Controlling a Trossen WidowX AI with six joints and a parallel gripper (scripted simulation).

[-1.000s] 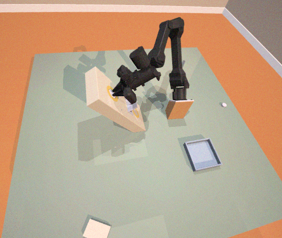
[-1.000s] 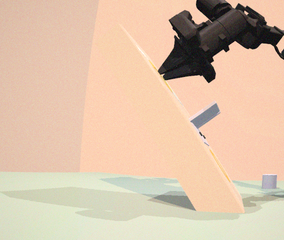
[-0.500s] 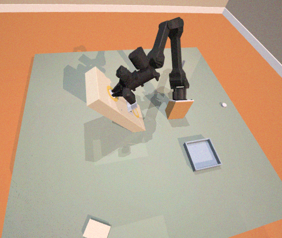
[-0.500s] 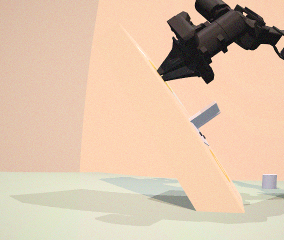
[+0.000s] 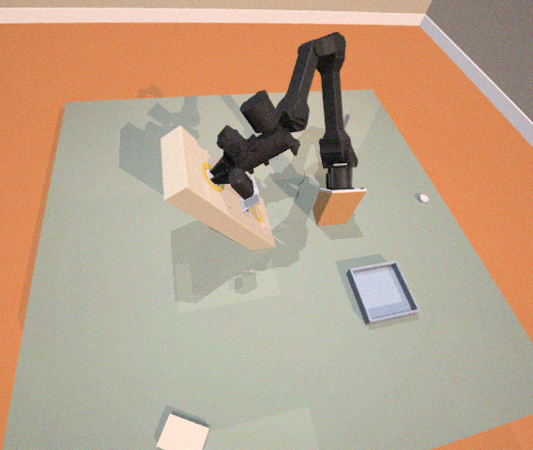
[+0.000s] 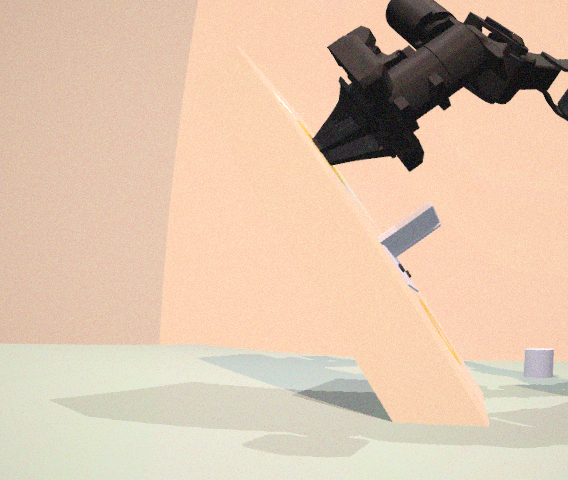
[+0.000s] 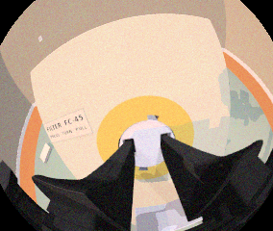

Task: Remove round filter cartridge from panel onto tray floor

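The round filter cartridge lies 1 cm below my gripper tip and 1 cm ahead of it. Round my gripper tip: grey tray (48 cm behind, 22 cm below, 21 cm to the left); grey bracket (9 cm below, 9 cm behind, 2 cm to the right); cream service panel (8 cm below, 4 cm behind, 1 cm to the right).
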